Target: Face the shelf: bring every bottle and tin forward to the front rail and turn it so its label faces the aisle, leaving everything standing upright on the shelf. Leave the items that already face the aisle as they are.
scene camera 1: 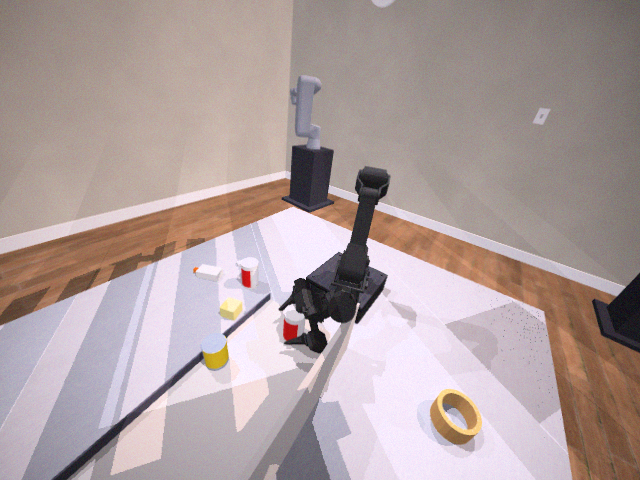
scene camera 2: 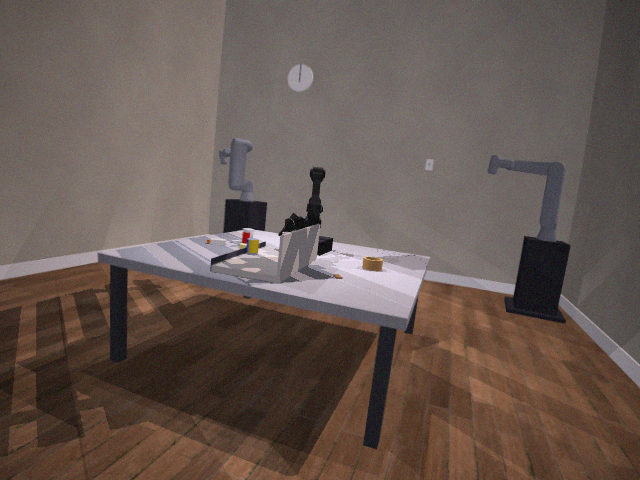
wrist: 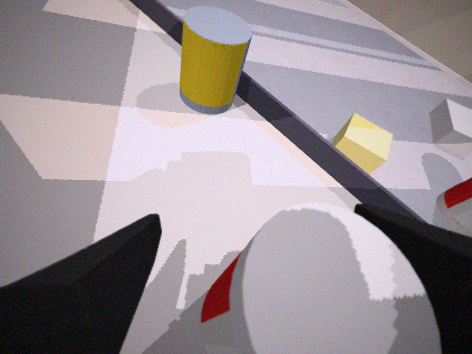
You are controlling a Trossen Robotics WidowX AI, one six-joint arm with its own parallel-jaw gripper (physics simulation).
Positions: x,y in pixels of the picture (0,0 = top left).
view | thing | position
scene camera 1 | gripper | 281,326
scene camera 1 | shelf board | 221,417
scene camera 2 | shelf board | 263,266
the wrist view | gripper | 256,217
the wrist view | dark front rail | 361,185
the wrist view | shelf board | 102,137
